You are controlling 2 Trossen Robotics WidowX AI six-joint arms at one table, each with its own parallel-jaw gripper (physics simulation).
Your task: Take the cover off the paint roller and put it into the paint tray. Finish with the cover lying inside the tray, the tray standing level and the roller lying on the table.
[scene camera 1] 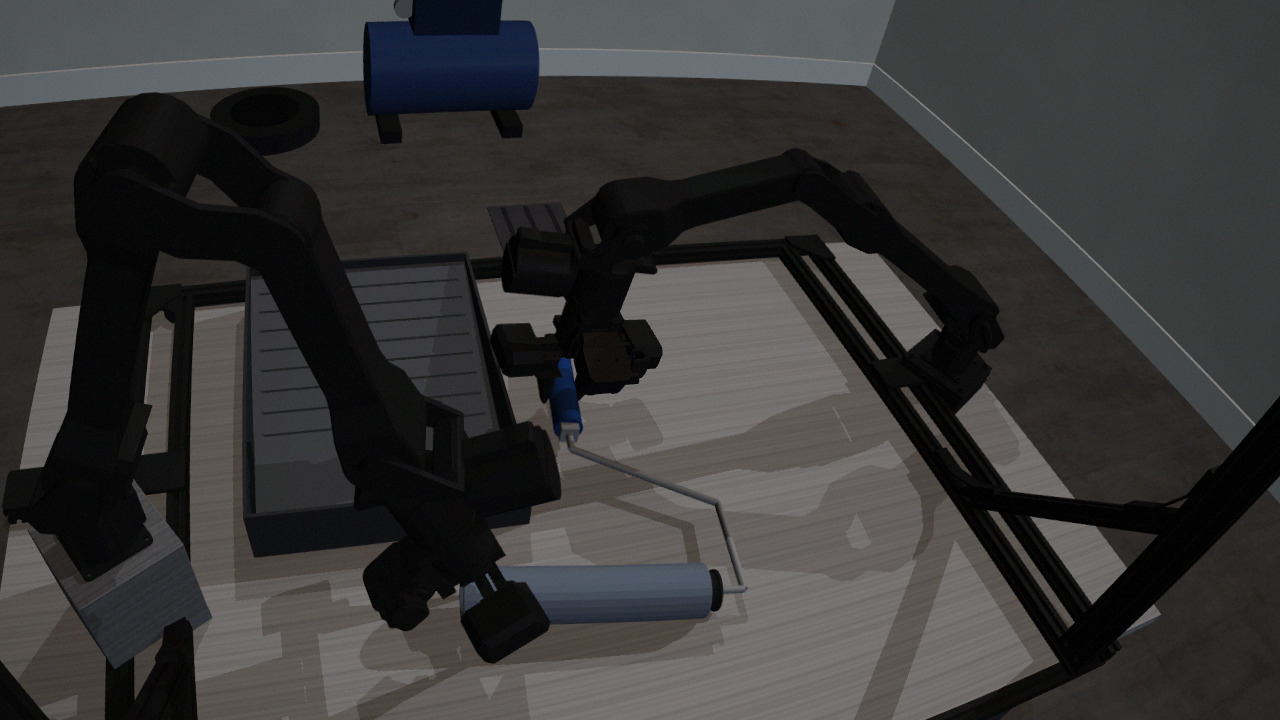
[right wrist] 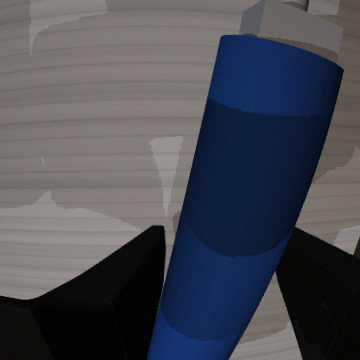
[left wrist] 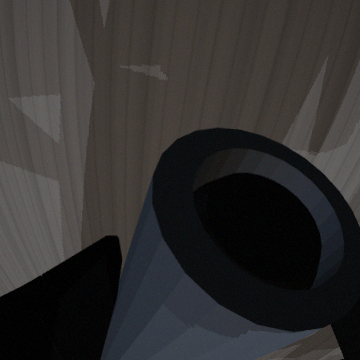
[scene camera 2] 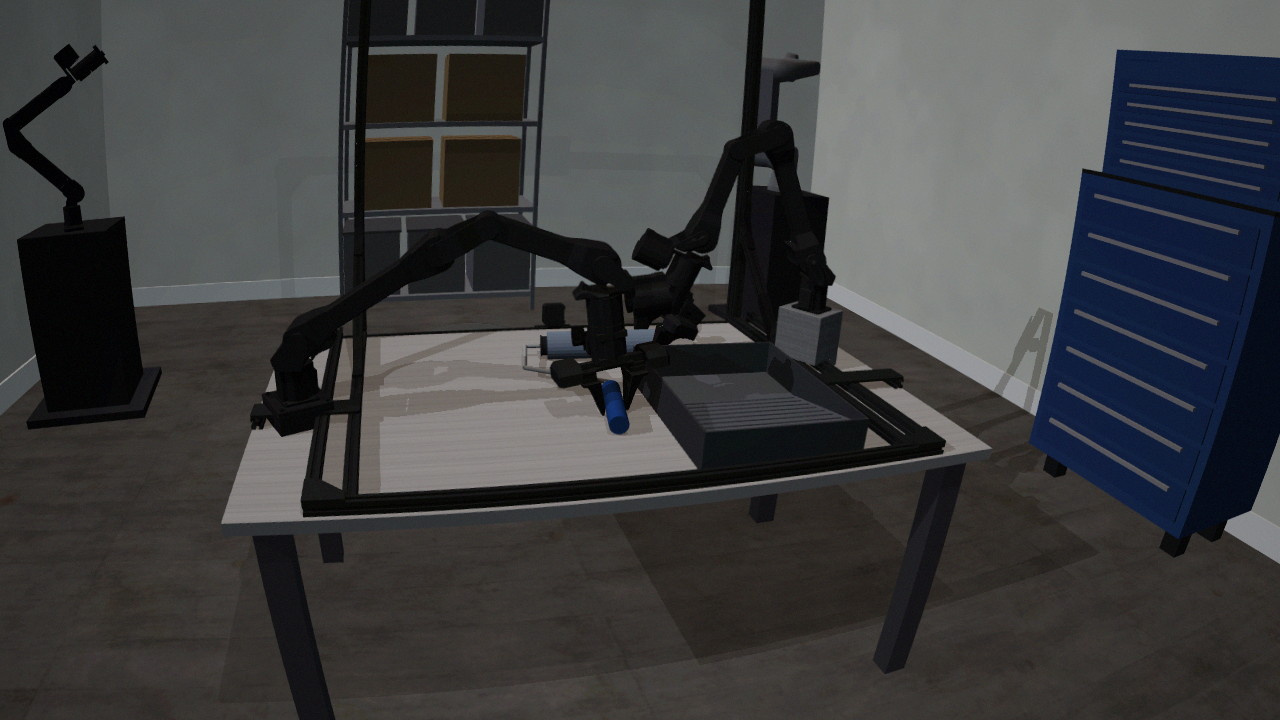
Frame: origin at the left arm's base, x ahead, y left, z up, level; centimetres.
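Where they show: left gripper, fingertip midpoint: [left wrist: 214, 244]; right gripper, fingertip midpoint: [scene camera 1: 559, 399] [right wrist: 218, 235]; left arm's base, link origin: [scene camera 1: 103, 537] [scene camera 2: 811, 308]; right arm's base, link origin: [scene camera 1: 948, 361] [scene camera 2: 296, 397].
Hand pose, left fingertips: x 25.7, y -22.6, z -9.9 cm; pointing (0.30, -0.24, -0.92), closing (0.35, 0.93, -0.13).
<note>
Each offset is from my left fingertips to the top centre of the thing. "pt": to the spot under its first point.
The pale blue cover {dx +5.8, dy -5.0, dz +4.4 cm} [scene camera 1: 626, 592] [scene camera 2: 562, 343] [left wrist: 150, 300] is on the roller, its hollow end facing the left wrist camera. My left gripper [scene camera 1: 458, 601] [scene camera 2: 662, 335] [left wrist: 214, 244] is shut on the cover near that end. The roller's bent wire {pt dx +21.7, dy +0.7, dz +0.7 cm} [scene camera 1: 644, 474] runs from the cover's far end to the blue handle [scene camera 1: 564, 411] [scene camera 2: 615, 416] [right wrist: 255, 175]. My right gripper [scene camera 1: 563, 386] [scene camera 2: 614, 404] [right wrist: 218, 235] is shut on the handle, which sits slanted between its fingers. Whether the handle touches the table is unclear. The dark tray {dx +8.0, dy +29.1, dz +4.5 cm} [scene camera 1: 313, 530] [scene camera 2: 787, 443] stands level beside the handle.
A grey block [scene camera 1: 143, 600] [scene camera 2: 808, 333] stands under the left arm's base. Dark frame rails [scene camera 1: 859, 326] [scene camera 2: 537, 488] edge the table. The left forearm passes over part of the tray in scene camera 1. The two wrists are close together in scene camera 2.
</note>
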